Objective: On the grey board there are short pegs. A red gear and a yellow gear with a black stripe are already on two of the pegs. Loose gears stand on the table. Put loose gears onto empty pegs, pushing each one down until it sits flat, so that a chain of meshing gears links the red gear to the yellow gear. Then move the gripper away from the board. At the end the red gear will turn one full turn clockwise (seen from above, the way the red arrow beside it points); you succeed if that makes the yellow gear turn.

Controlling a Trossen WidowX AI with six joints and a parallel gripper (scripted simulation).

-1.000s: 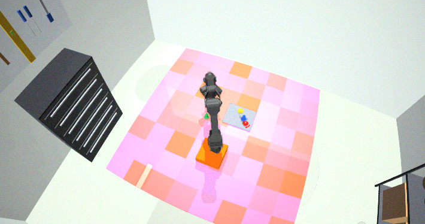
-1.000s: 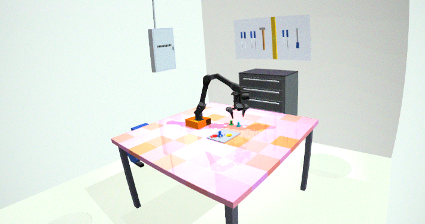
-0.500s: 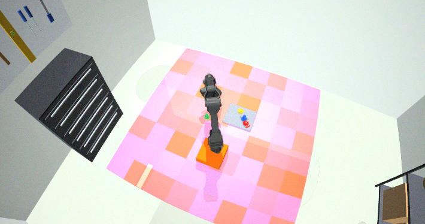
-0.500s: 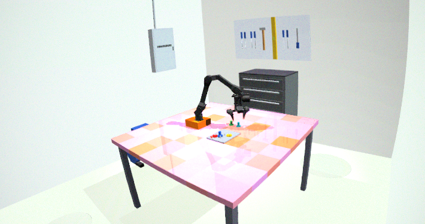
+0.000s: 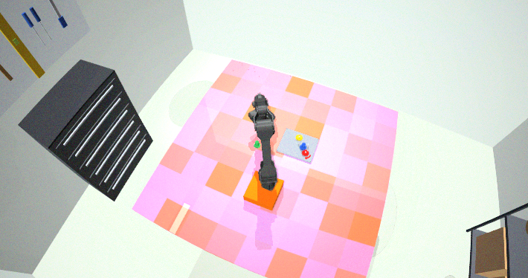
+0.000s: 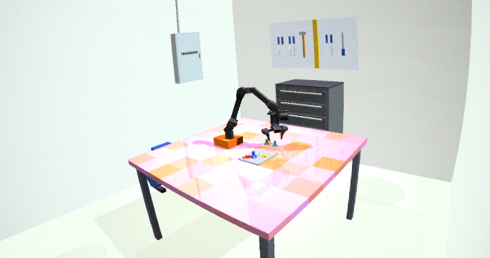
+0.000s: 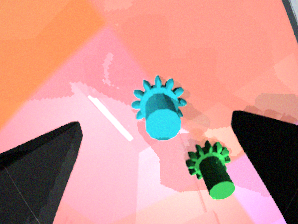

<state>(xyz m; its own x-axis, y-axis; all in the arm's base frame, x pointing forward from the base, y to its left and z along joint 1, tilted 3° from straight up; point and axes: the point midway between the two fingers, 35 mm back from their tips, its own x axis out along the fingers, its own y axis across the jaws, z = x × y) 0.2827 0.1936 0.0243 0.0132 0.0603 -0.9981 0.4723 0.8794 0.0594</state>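
Now: the cyan gear 2 cm below my gripper tip. Also, from my gripper tip: yellow gear (21 cm to the right, 8 cm ahead, 2 cm below); blue gear (26 cm to the right, 3 cm ahead, 1 cm below); small green gear (8 cm behind, 2 cm below, 1 cm to the right).
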